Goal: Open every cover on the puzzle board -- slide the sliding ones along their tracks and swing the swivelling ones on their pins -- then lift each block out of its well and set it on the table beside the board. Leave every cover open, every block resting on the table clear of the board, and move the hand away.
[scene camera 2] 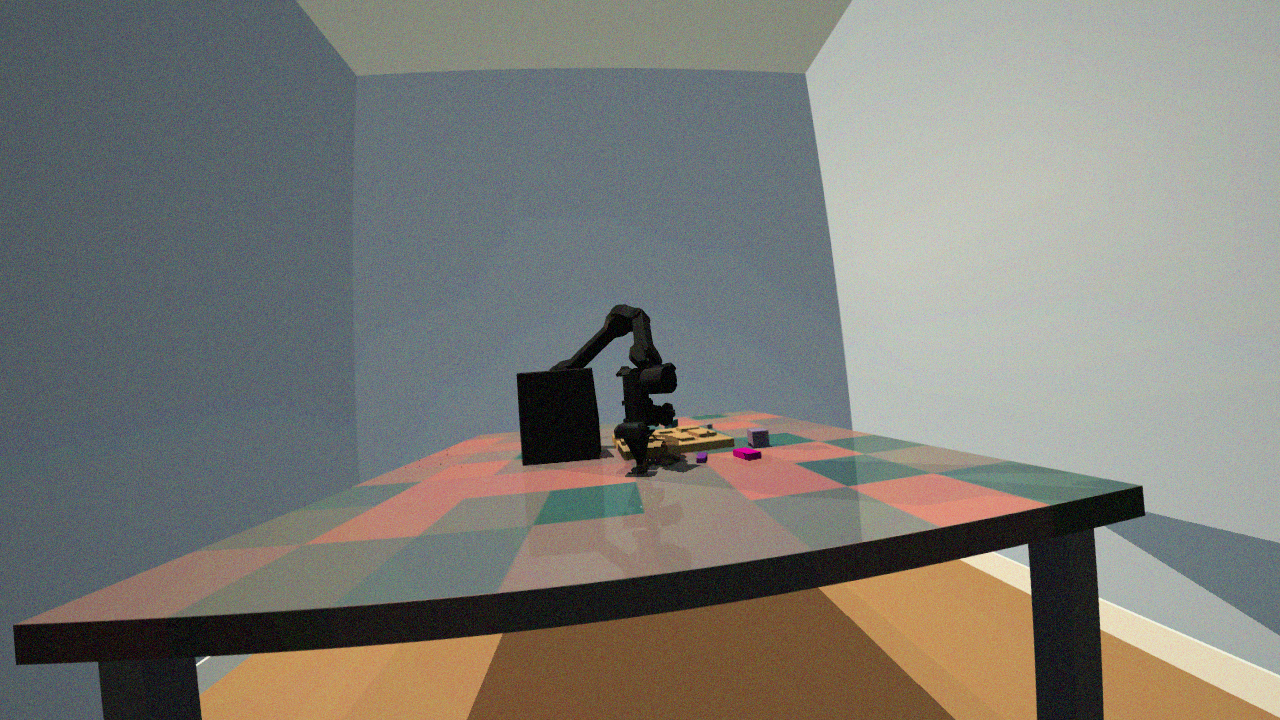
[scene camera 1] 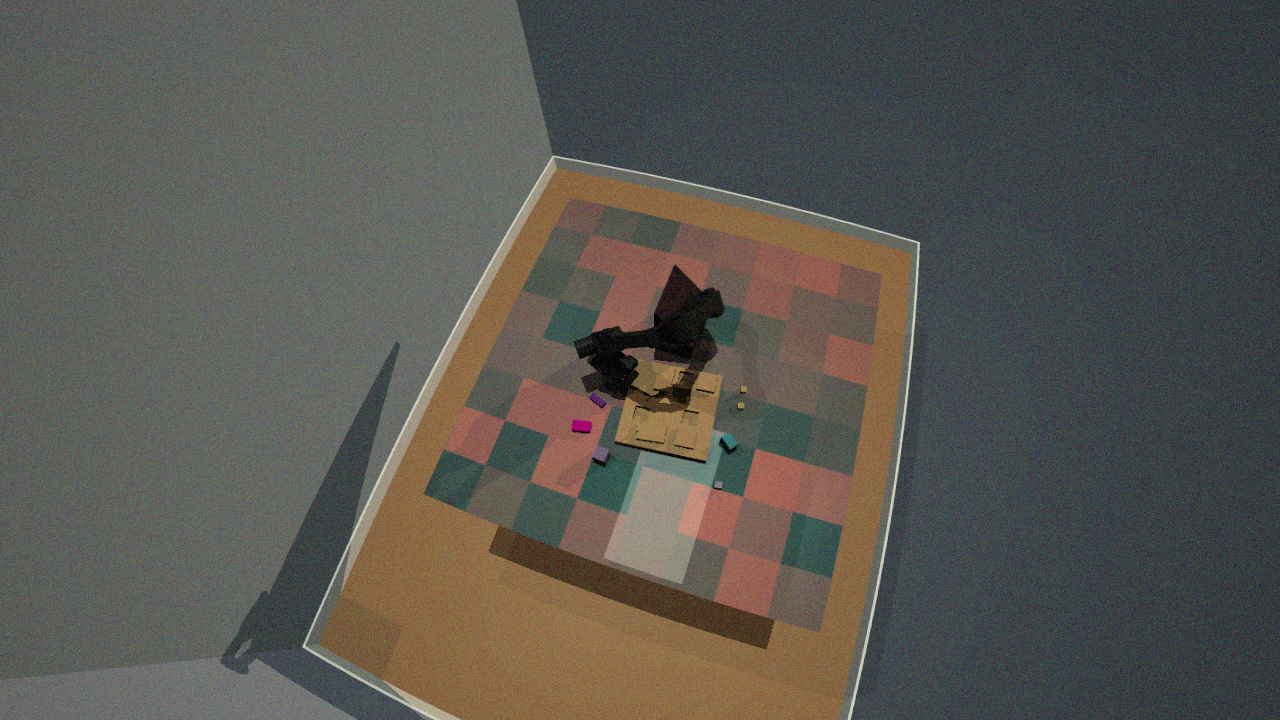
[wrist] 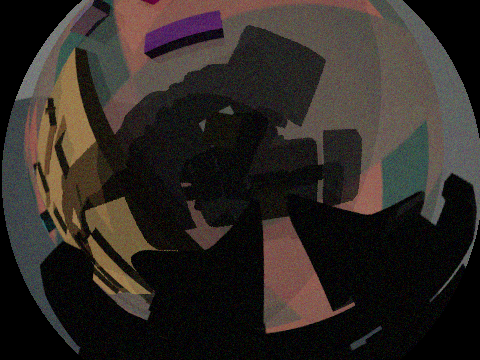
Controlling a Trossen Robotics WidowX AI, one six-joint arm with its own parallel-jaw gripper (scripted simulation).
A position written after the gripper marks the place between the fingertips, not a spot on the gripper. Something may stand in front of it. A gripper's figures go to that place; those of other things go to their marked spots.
Labels:
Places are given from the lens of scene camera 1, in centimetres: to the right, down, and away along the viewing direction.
gripper (scene camera 1: 612,364): -9, 1, 172
tan puzzle board (scene camera 1: 684,406): 14, 15, 162

